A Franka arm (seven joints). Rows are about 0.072 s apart.
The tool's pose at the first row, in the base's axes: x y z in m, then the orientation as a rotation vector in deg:
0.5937, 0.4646, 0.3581, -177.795, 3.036, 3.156
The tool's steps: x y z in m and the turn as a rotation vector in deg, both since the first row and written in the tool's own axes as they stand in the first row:
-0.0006, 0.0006, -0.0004, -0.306, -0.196, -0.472
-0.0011, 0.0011, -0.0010, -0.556, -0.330, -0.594
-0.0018, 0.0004, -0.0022, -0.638, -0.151, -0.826
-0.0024, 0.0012, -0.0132, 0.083, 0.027, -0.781
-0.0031, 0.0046, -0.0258, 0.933, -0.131, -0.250
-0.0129, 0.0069, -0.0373, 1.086, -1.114, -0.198
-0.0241, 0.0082, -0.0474, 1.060, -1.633, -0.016
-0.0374, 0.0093, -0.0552, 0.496, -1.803, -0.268
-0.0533, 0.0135, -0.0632, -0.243, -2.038, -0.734
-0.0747, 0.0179, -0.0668, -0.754, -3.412, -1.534
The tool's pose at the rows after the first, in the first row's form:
0.5931, 0.4640, 0.3585, -178.095, 2.293, 3.460
0.5926, 0.4635, 0.3591, -178.338, 2.096, 3.676
0.5920, 0.4642, 0.3603, -178.429, 1.738, 3.394
0.5917, 0.4630, 0.3713, -177.716, 1.826, 3.087
0.5913, 0.4591, 0.3838, -176.859, 2.656, 3.310
0.5819, 0.4567, 0.3956, -176.654, 2.710, 4.820
0.5710, 0.4554, 0.4060, -176.647, 2.975, 5.627
0.5579, 0.4545, 0.4142, -177.200, 2.573, 5.915
0.5422, 0.4505, 0.4226, -177.923, 1.833, 6.309
0.5208, 0.4467, 0.4268, -178.317, 0.536, 8.453

